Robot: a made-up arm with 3 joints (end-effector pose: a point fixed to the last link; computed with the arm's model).
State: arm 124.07 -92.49 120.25
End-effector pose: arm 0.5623 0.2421 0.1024 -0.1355 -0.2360 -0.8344 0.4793
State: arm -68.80 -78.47 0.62
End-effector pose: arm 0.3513 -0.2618 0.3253 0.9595 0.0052 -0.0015 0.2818
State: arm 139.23 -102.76 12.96
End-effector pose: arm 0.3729 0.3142 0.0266 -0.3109 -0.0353 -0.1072 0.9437
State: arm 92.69 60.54 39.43
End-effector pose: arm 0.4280 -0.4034 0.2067 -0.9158 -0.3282 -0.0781 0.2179
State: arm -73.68 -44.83 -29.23
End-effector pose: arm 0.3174 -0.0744 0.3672 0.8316 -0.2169 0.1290 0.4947
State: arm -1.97 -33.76 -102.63
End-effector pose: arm 0.3705 0.0486 0.1874 0.1917 -0.2395 0.7430 0.5949
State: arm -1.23 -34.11 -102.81
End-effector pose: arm 0.3708 0.0481 0.1876 0.1893 -0.2372 0.7447 0.5944
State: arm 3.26 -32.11 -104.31
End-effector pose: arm 0.3736 0.0460 0.1773 0.1528 -0.1967 0.7648 0.5942
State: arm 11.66 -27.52 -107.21
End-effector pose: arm 0.3792 0.0377 0.1570 0.0819 -0.1111 0.7972 0.5877
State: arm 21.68 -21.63 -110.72
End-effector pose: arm 0.3861 0.0199 0.1359 -0.0002 0.0004 0.8227 0.5684
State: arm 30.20 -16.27 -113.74
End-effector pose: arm 0.3923 -0.0012 0.1227 -0.0663 0.1015 0.8313 0.5425
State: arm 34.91 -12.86 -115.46
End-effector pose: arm 0.3958 -0.0155 0.1174 -0.1021 0.1617 0.8299 0.5241
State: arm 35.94 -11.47 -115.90
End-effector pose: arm 0.3968 -0.0202 0.1155 -0.1125 0.1796 0.8283 0.5186
